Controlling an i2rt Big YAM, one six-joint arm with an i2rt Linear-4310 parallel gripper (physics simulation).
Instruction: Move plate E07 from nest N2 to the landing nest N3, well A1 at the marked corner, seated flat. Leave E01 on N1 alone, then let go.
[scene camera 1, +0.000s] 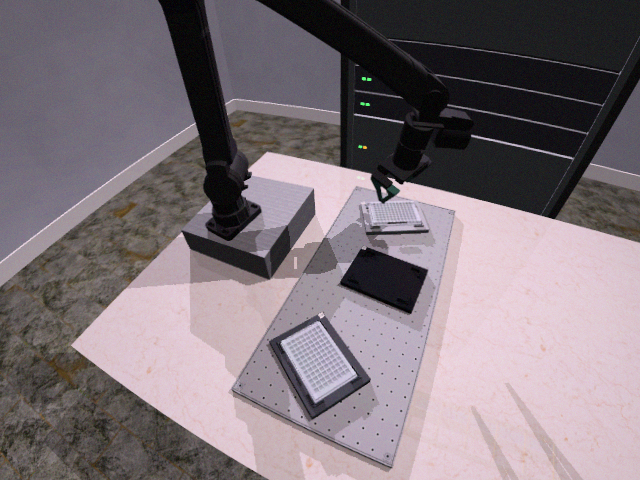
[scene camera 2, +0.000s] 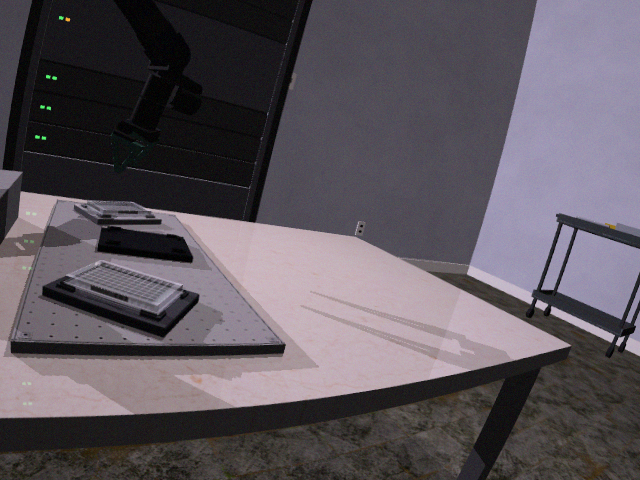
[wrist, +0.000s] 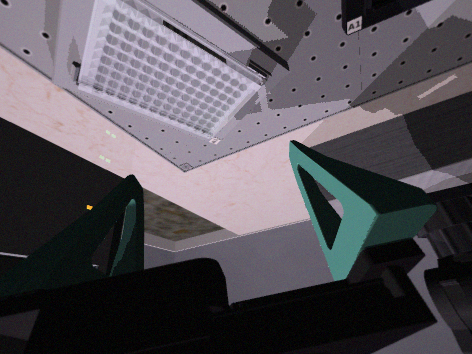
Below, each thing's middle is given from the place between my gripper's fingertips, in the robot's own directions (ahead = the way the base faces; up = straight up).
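There is the black nest (scene camera 1: 390, 280), and my hand is 160 mm to the left of it, 70 mm short of it and 100 mm above it.
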